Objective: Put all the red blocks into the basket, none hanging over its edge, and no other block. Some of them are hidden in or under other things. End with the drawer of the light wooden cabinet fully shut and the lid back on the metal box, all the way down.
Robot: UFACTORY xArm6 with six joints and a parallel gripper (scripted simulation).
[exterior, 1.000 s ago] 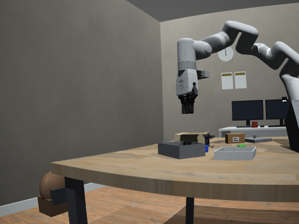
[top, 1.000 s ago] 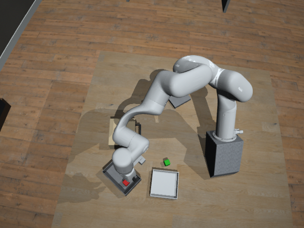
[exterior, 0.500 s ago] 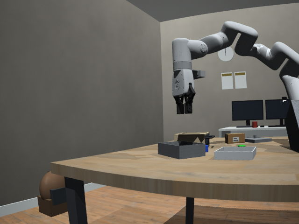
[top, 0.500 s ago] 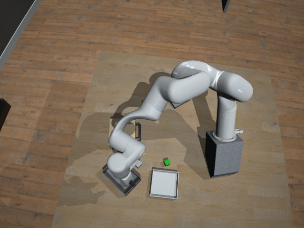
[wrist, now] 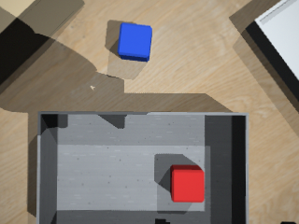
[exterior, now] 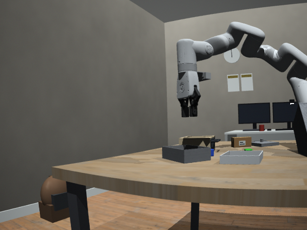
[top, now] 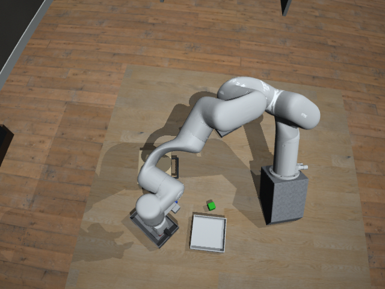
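Now: hand 160 mm above the grey metal box, 30 mm to the left of it and 30 mm short of it. The rest, counted from my hand: white basket: 210 mm behind, 170 mm below, 10 mm to the left; then drawer: 280 mm to the right, 150 mm below, 10 mm ahead; then green block: 220 mm behind, 170 mm below, 110 mm to the right.
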